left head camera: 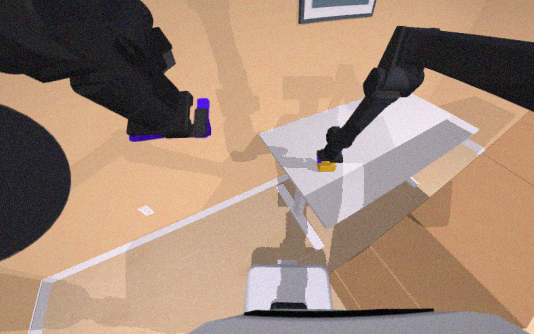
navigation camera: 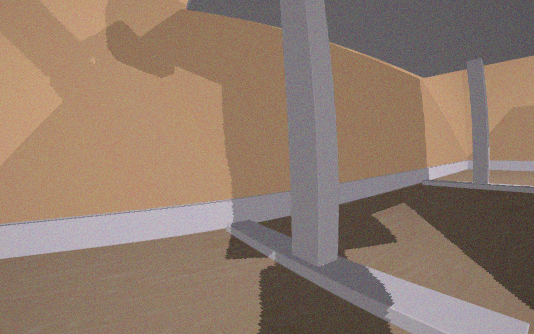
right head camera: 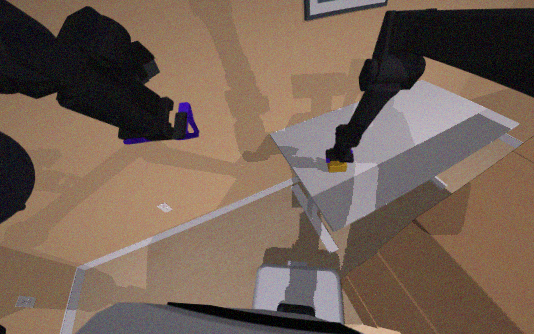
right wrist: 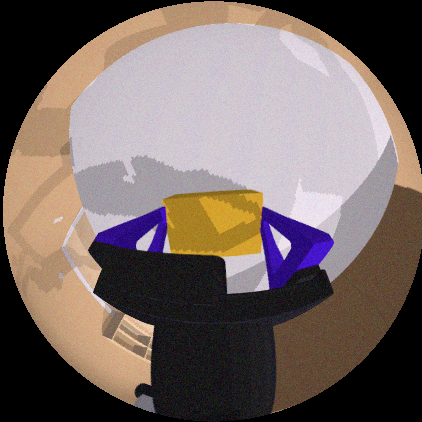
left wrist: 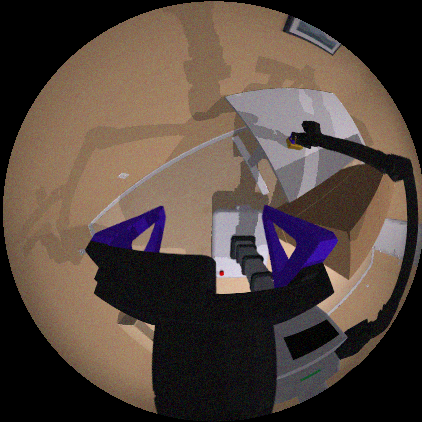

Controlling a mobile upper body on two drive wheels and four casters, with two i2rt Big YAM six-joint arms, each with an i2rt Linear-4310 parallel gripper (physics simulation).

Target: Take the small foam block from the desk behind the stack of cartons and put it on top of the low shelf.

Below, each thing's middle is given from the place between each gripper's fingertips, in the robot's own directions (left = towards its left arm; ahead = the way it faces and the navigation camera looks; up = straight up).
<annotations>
My left hand is 540 mm above the small yellow foam block [right wrist: 226,222], 450 mm to the left of it and 370 mm short of it.
I see my right gripper 20 mm above the small yellow foam block and 10 mm past it.
</annotations>
